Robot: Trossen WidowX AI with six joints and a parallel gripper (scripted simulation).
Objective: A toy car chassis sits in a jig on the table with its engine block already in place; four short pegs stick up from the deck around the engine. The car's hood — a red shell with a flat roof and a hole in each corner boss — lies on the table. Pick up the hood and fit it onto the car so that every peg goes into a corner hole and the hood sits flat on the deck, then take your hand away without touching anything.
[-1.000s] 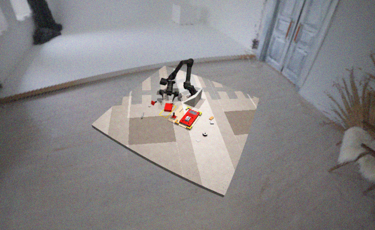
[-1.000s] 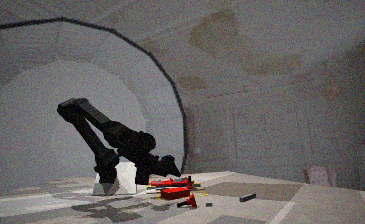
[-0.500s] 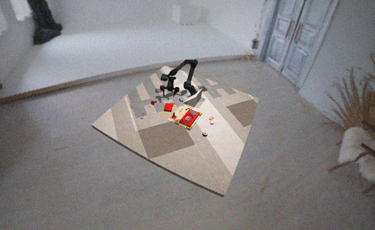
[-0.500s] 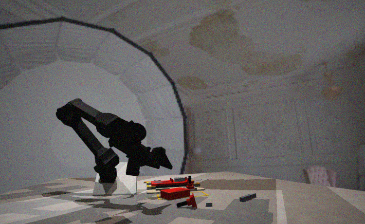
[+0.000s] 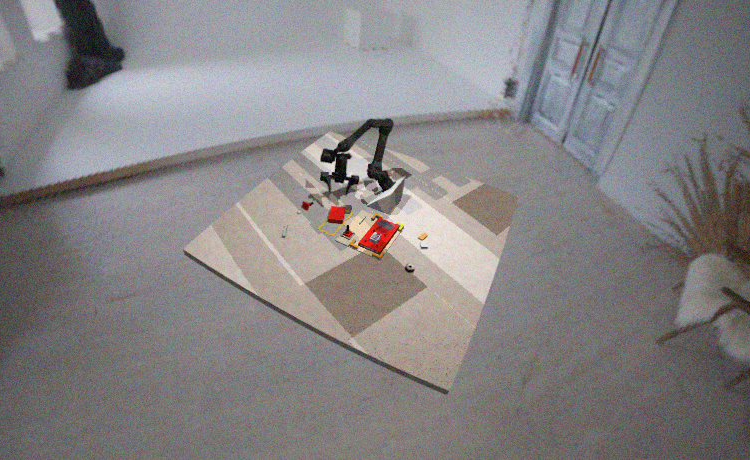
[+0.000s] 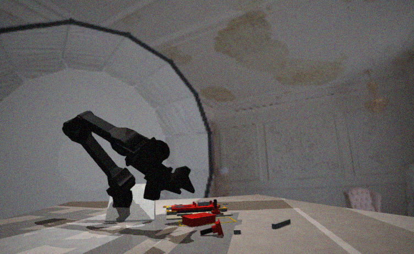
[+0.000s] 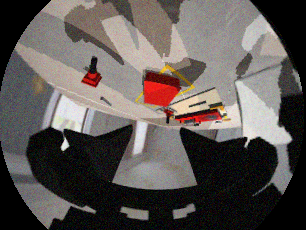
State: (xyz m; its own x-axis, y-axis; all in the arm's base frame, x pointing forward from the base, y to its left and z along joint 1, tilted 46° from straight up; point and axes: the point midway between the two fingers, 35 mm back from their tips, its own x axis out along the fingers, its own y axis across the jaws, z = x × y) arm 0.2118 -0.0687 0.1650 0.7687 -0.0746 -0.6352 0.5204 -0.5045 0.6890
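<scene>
The red hood lies 9 cm below my gripper tip, 4 cm ahead of it and 2 cm to the left of it. Round my gripper tip: black-and-white wheel: 46 cm to the left, 14 cm ahead, 9 cm below; grey engine block: 27 cm to the left, 9 cm ahead, 8 cm below.
</scene>
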